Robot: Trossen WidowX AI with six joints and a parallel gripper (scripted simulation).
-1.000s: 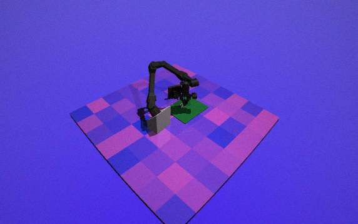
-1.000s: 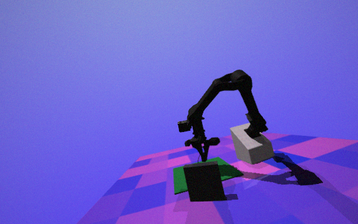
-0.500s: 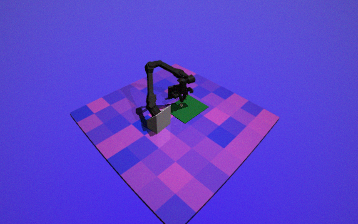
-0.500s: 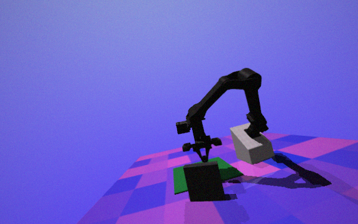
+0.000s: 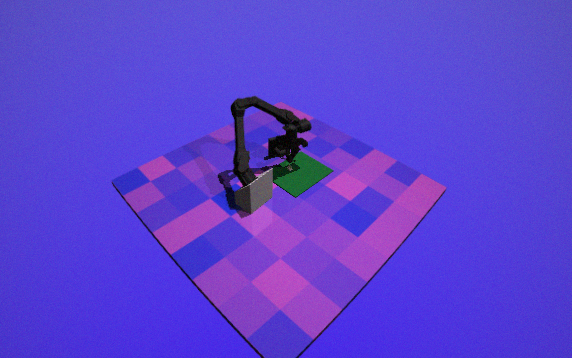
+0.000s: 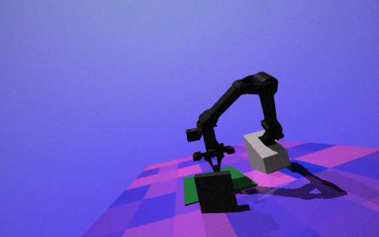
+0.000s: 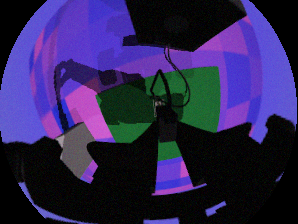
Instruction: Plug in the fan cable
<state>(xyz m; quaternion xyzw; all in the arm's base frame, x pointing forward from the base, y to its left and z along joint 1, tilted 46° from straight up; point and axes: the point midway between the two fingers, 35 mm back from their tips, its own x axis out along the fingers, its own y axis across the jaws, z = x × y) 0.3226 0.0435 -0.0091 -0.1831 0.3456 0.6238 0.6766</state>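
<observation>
My gripper tip is 80 mm above the green board, 50 mm to the left of it and 10 mm short of it. Round my gripper tip: black fan (120 mm to the left, 60 mm ahead).
</observation>
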